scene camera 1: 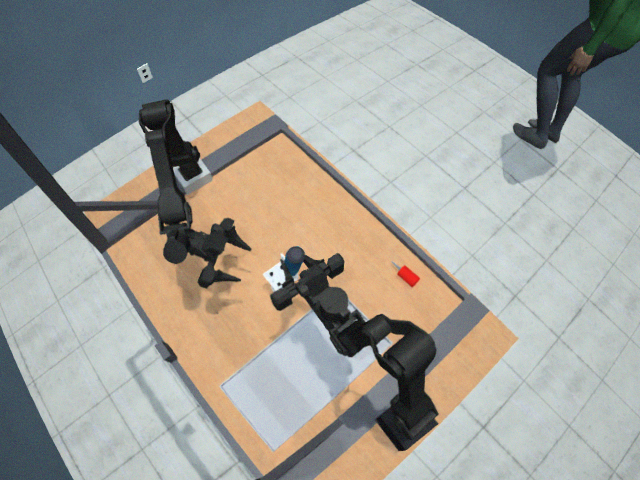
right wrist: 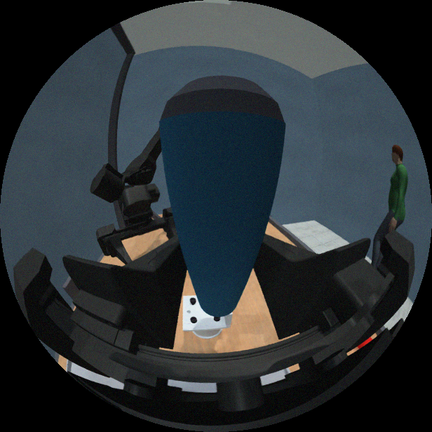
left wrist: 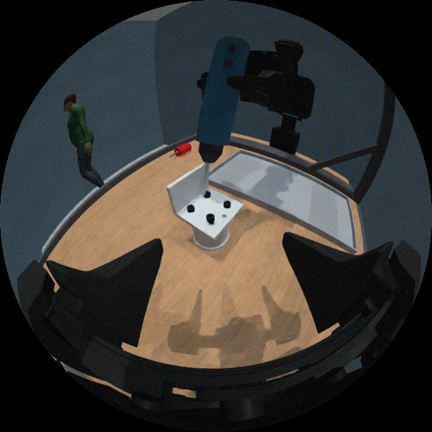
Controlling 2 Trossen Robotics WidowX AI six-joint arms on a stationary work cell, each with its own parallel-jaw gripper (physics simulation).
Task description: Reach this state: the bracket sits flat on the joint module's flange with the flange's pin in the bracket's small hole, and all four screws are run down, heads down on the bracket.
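Places are measured from the left arm's base along level axes (x down, y left, z ahead), in metres.
Pixels of known places: left gripper, fingertip midpoint: [scene camera 1: 245,265]; left arm's base at its link origin: [scene camera 1: 190,170]; right arm's base at its link origin: [scene camera 1: 409,420].
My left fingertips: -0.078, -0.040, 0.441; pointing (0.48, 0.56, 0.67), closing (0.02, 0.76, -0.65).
Ahead of a thing's pixels: the offset from my left fingertips to its top centre, as dx, dy, dz.
The white L-shaped bracket [scene camera 1: 275,279] [left wrist: 201,214] [right wrist: 205,325] lies flat on the round joint module [left wrist: 211,238] [right wrist: 207,334], its upright wall at the back left in the left wrist view. Four black screw heads show on it; whether all are fully down I cannot tell. A grey spot marks its small hole [left wrist: 224,216]. My right gripper [scene camera 1: 295,264] [right wrist: 217,235] is shut on the blue driver @[-0.185, +0.083, +0.100] [scene camera 1: 292,266] [left wrist: 220,100] [right wrist: 222,190], whose bit points down at the far screw [left wrist: 207,194]; contact is unclear. My left gripper [scene camera 1: 245,265] [left wrist: 223,242] is open and empty, short of the bracket.
A grey tray @[+0.105, -0.017, +0.289] [scene camera 1: 258,397] [left wrist: 315,205] lies beside the module, partly under the right arm. A red-handled tool @[+0.087, +0.364, +0.239] [scene camera 1: 408,275] [left wrist: 183,149] [right wrist: 366,343] lies near the table's dark edge rail. A person in green [scene camera 1: 617,28] [left wrist: 80,125] [right wrist: 398,190] stands beyond the table.
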